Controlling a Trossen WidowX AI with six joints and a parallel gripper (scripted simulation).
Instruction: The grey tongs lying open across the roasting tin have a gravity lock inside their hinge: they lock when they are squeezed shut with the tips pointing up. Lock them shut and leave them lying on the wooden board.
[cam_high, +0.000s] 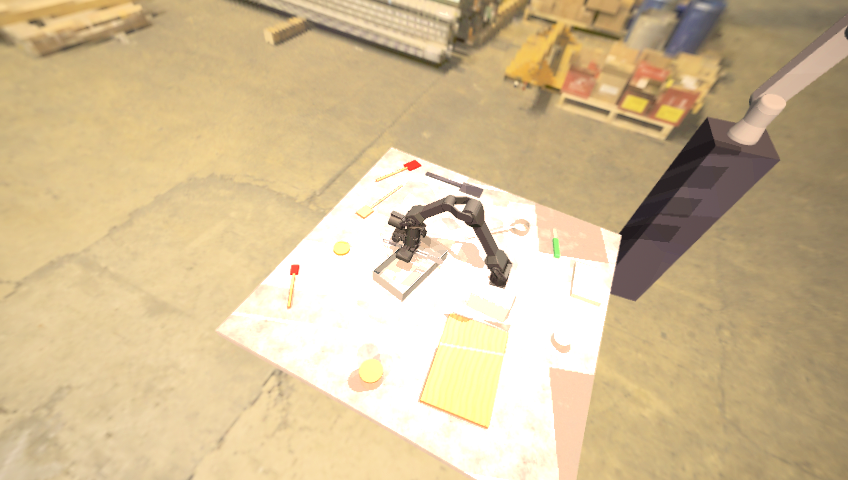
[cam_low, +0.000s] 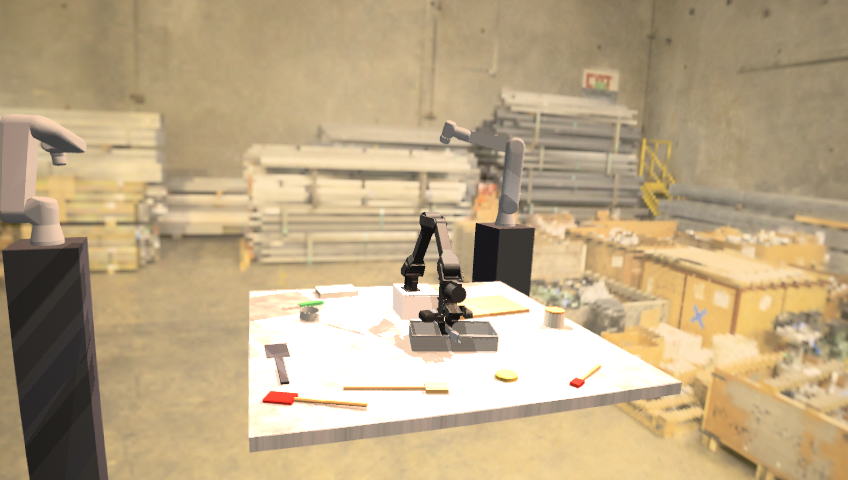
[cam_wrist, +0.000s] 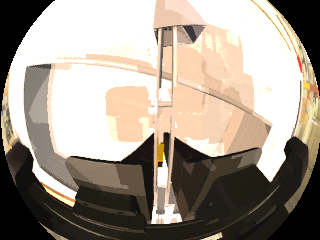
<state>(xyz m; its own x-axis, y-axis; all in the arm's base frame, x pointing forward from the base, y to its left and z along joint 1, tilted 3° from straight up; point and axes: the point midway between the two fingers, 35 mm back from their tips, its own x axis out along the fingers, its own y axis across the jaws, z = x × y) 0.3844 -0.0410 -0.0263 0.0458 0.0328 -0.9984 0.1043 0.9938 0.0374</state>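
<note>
Now: gripper tip 2 cm past the roasting tin and 4 cm to the right of it. Also, from my gripper tip: small red brush 41 cm ahead, 28 cm to the left, 3 cm below; dark spatula 7 cm behind, 57 cm to the right, 3 cm below; wooden board 35 cm behind, 38 cm to the left, 2 cm below.
</note>
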